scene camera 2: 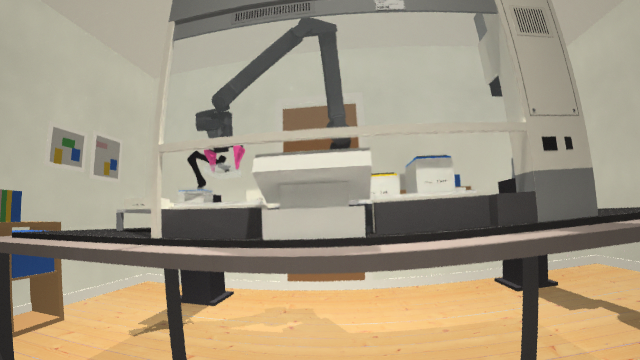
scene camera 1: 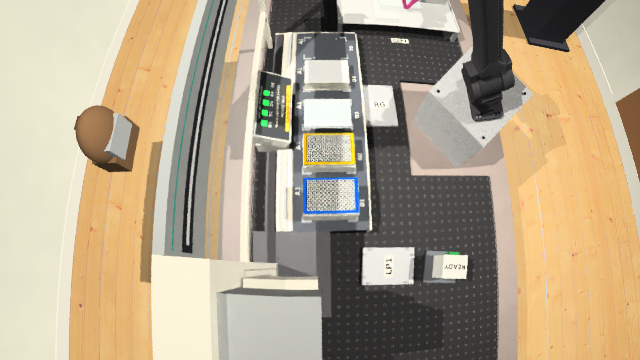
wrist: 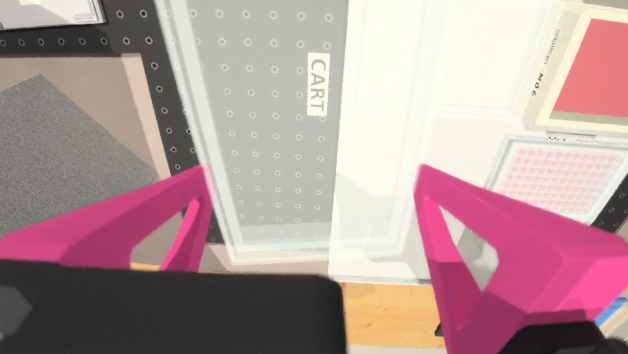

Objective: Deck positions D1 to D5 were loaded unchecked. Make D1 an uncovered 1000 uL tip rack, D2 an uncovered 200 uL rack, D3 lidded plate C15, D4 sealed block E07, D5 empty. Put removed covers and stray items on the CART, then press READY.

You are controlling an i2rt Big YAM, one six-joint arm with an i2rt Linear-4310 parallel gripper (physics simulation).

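Places are measured from the arm's base along level axes (x left, y back, z up), in metres.
Pixels of known places: gripper, fingertip midpoint: (scene camera 2: 225,170) (scene camera 1: 403,0) (wrist: 314,176); arm's base at its link origin: (scene camera 1: 483,96).
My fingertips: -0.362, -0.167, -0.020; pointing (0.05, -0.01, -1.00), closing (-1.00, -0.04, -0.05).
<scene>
For each thing: its top centre in the pictures, then the offset to it from my fingertips, as dx, dy, dz. "spot": a spot on its surface instead.
- clear cover at its top centre: (wrist: 309,164) (scene camera 2: 223,165) +0.001, -0.015, +0.015
- blue-framed tip rack at its top centre: (scene camera 1: 331,194) (scene camera 2: 426,159) +0.601, -0.236, -0.044
- yellow-framed rack at its top centre: (scene camera 2: 375,176) (scene camera 1: 329,147) +0.477, -0.238, -0.077
- white plate at its top centre: (scene camera 1: 327,112) +0.353, -0.238, -0.125
- pale block at its top centre: (scene camera 2: 270,191) (scene camera 1: 326,70) +0.229, -0.240, -0.100
- READY button box at its top centre: (scene camera 1: 455,266) +0.780, +0.079, -0.094
- red-topped labware piece at a spot on its surface: (wrist: 592,70) spot: -0.205, -0.026, -0.126
- pink-welled plate at its top centre: (wrist: 558,186) -0.227, +0.080, -0.122
- RG pad at its top centre: (scene camera 1: 379,103) +0.289, -0.078, -0.186
- LP1 pad at its top centre: (scene camera 1: 389,266) +0.766, -0.077, -0.178
- display at a spot on its surface: (scene camera 1: 272,111) spot: +0.378, -0.381, -0.071
- cabinet's front bar at a spot on its surface: (scene camera 2: 440,128) spot: +0.581, -0.431, -0.024
My gripper (scene camera 2: 225,165) (wrist: 314,176) is shut on a clear cover (scene camera 2: 225,172) (wrist: 282,255), held level above the white cart (scene camera 1: 395,27) (wrist: 360,272). In scene camera 1, a blue-framed tip rack (scene camera 1: 330,195) stands uncovered at D1, a yellow-framed rack (scene camera 1: 329,149) uncovered at D2, a white plate (scene camera 1: 327,114) at D3 and a pale block (scene camera 1: 326,75) at D4. The plate and block codes are not readable. D5 (scene camera 1: 325,48) shows its bare nest. The READY button box (scene camera 1: 450,266) stands beyond LP1, with a green part showing.
A red-topped labware piece (wrist: 592,70) and a pink-welled plate (wrist: 560,180) lie right of the gripper. The RG pad (scene camera 1: 381,106) and LP1 pad (scene camera 1: 388,266) sit beside the deck. A display (scene camera 1: 272,111) stands along the deck. The cabinet's front bar (scene camera 2: 440,128) crosses scene camera 2.
</scene>
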